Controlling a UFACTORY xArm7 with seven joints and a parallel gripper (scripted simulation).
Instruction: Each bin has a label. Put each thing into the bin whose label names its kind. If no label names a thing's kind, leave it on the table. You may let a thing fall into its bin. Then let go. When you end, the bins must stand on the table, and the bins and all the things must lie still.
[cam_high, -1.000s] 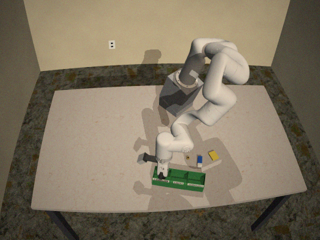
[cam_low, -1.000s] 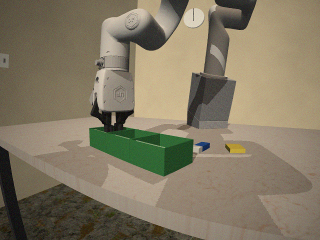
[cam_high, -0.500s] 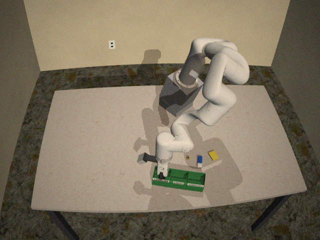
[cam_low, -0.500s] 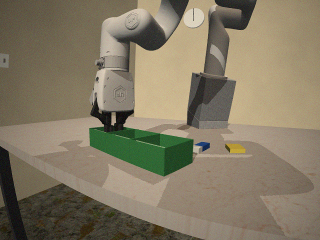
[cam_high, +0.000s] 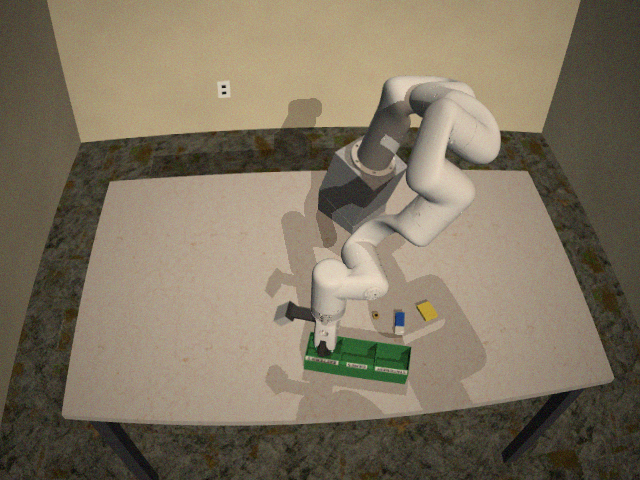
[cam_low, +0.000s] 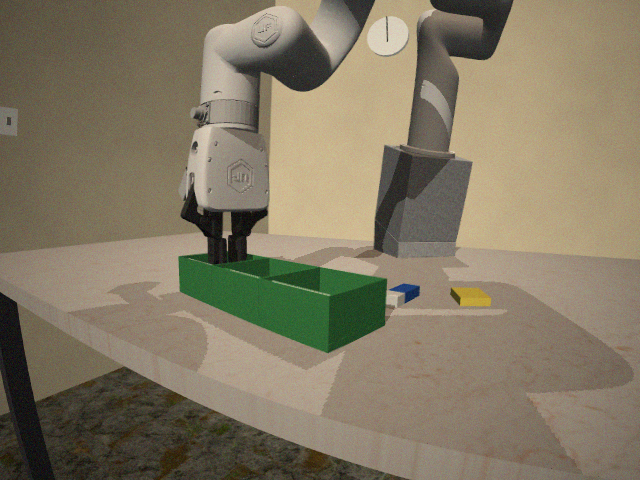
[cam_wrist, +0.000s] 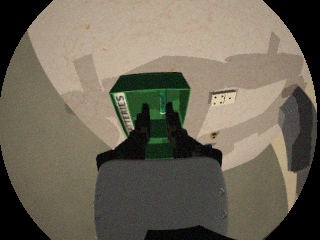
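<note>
Now: hand 4 cm above the green stick and 1 cm past it. The rest, counted from my hand: brown piece (13 cm to the left, 12 cm behind, 5 cm below); white domino (11 cm behind, 5 cm below, 1 cm to the left); blue-and-white block (19 cm to the left, 10 cm behind, 5 cm below).
</note>
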